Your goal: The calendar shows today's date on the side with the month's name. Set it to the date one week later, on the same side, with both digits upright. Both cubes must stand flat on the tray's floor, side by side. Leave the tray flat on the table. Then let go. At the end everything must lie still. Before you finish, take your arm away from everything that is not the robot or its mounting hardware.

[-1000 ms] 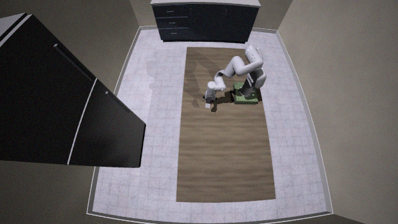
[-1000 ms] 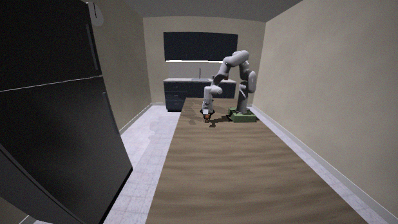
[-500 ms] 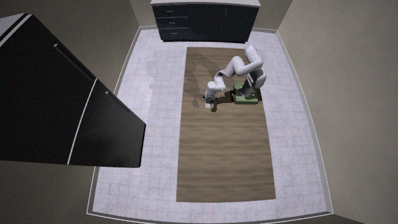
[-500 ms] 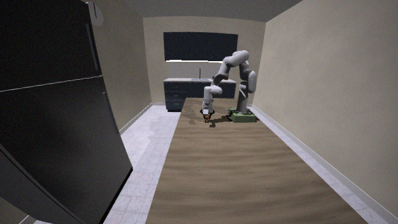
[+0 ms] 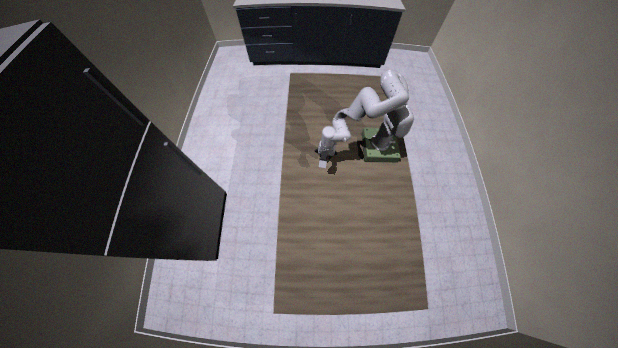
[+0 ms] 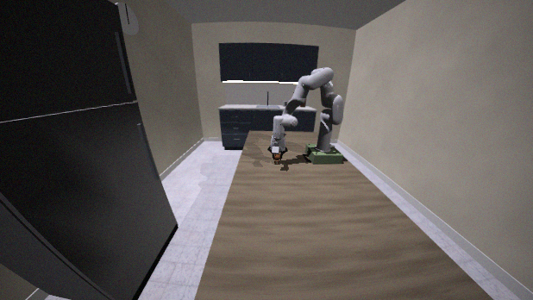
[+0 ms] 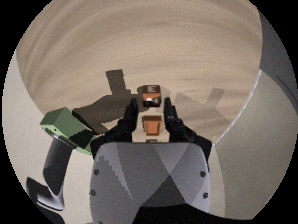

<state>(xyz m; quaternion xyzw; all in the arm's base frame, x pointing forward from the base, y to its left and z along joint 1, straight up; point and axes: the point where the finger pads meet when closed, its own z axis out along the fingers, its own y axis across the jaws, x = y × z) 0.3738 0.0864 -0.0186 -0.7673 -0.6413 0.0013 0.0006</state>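
My gripper is now 4 cm above the calendar cube. Round my hand: calendar tray (10 cm to the right, 5 cm below, 2 cm behind).
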